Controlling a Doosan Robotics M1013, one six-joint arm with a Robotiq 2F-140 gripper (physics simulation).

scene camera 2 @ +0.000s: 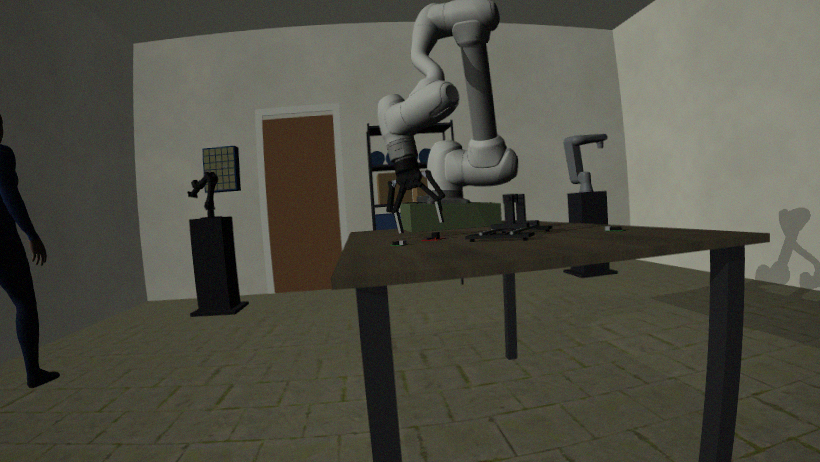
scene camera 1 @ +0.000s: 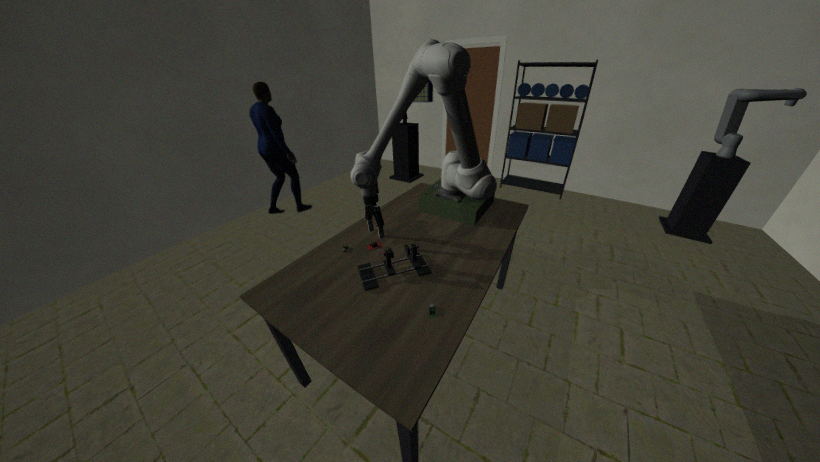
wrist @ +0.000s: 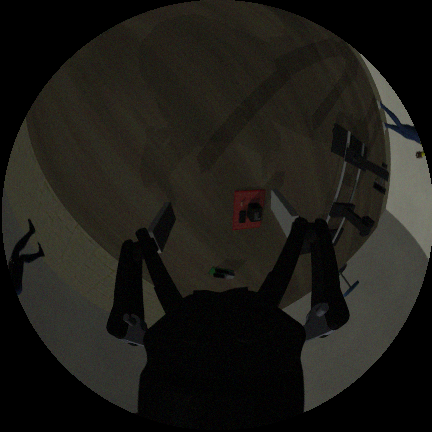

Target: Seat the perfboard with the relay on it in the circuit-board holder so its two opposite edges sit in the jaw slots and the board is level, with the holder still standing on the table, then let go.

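Observation:
The perfboard with the relay, a small red board [scene camera 1: 377, 246] [scene camera 2: 431, 238] [wrist: 247, 198] with a black block on it, lies flat on the table, apart from the holder. The circuit-board holder [scene camera 1: 367, 276] [scene camera 2: 514, 212] [wrist: 344, 210] stands on the table with two upright black jaws on a base with metal rods. No board shows between its jaws. My gripper [scene camera 1: 375, 233] [scene camera 2: 420, 226] [wrist: 220, 203] is open and empty above the table. In the wrist view the red board shows between the fingers, nearer the right one. The gap between fingertips and board is hard to judge.
A small green board [scene camera 1: 345, 249] [scene camera 2: 399, 243] [wrist: 214, 272] lies near the red one. Another green board [scene camera 1: 432, 312] [scene camera 2: 613, 228] lies across the holder from it. A person in blue [scene camera 1: 267, 132] [scene camera 2: 17, 241] is on the floor beyond the table's side.

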